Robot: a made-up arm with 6 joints.
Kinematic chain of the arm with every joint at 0, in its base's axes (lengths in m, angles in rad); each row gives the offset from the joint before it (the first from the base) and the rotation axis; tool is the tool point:
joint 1: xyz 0 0 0.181 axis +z
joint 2: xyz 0 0.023 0 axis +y
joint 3: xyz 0 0 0.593 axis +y
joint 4: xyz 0 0 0.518 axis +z
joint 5: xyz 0 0 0 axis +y
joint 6: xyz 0 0 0.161 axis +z
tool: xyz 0 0 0
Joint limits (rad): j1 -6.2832..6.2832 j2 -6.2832..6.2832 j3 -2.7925..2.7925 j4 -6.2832..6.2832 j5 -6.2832..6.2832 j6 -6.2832..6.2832
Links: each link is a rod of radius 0.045 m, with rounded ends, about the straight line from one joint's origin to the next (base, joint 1, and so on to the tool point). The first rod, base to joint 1, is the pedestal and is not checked.
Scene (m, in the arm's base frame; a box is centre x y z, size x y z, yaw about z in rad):
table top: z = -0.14
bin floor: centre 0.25 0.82 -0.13 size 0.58 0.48 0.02 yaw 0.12
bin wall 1: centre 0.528 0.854 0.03 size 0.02 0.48 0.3 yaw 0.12
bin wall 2: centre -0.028 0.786 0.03 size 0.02 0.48 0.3 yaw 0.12
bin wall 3: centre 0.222 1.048 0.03 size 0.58 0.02 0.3 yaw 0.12
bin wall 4: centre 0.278 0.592 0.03 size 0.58 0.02 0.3 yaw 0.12
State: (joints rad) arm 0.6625 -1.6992 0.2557 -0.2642 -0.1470 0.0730
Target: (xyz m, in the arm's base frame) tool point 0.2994 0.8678 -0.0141
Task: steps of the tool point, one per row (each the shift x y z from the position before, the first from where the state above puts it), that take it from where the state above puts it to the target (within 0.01 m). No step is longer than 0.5 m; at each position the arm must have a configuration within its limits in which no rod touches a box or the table.
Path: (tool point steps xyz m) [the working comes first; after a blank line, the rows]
Joints at the target: 1.2171 0.9756 1.4669 -0.2504 0.0827 0.0730
Straight joint move there: clear.

1: 0.1192 0.0002 0.4557
2: 0.2293 0.1261 0.3824
3: 0.2885 0.2401 0.2538
4: 0.2916 0.3186 0.0917
5: 0.2447 0.3442 -0.0770
6: 0.1640 0.3105 -0.2249
7: 0.0699 0.2231 -0.3292
8: -0.0162 0.0982 -0.3754
9: -0.0780 -0.0395 -0.3597

